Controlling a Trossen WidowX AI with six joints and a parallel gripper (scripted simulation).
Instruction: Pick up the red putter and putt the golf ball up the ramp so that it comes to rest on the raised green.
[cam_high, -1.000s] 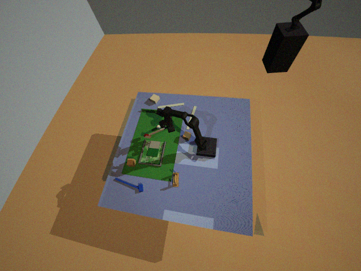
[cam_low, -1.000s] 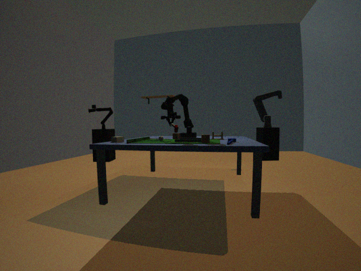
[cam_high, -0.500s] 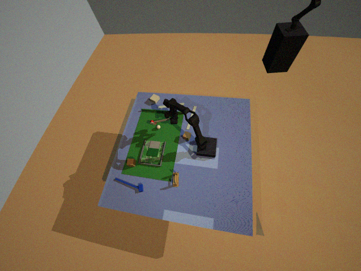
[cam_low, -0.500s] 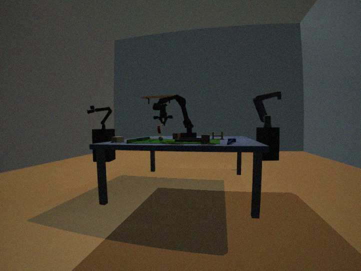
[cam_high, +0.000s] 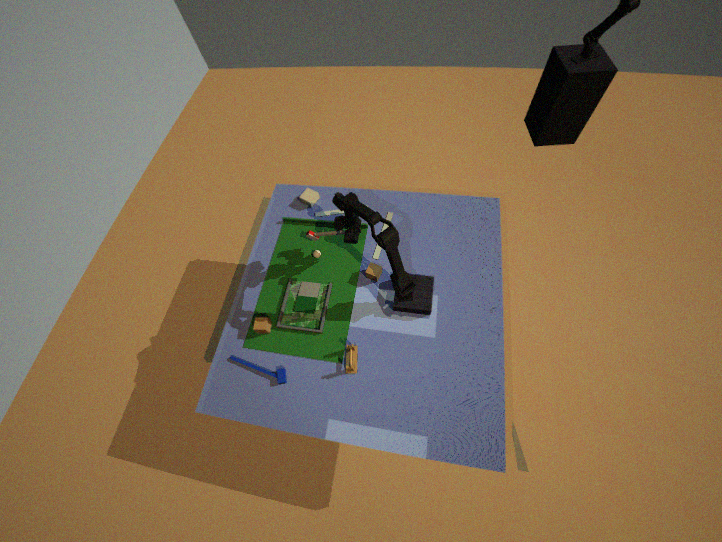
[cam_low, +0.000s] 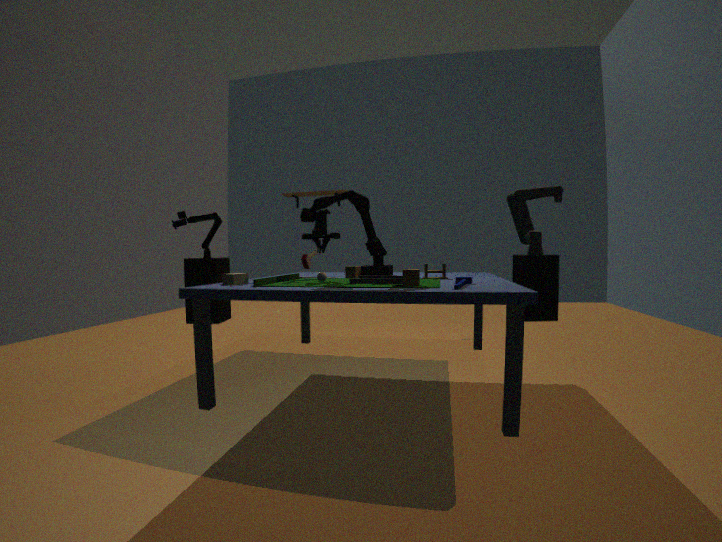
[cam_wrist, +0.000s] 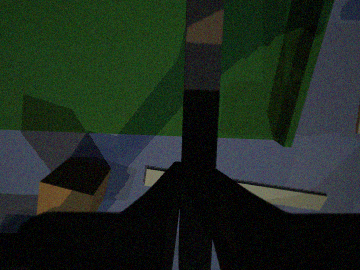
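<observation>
The red putter lies 12 cm ahead of my gripper tip and 2 cm to the right of it. Also, from my gripper tip: green mat (25 cm ahead, 18 cm to the left, 13 cm below); golf ball (22 cm ahead, 11 cm below, 3 cm to the left); wooden rack (57 cm to the left, 10 cm below, 4 cm ahead).
</observation>
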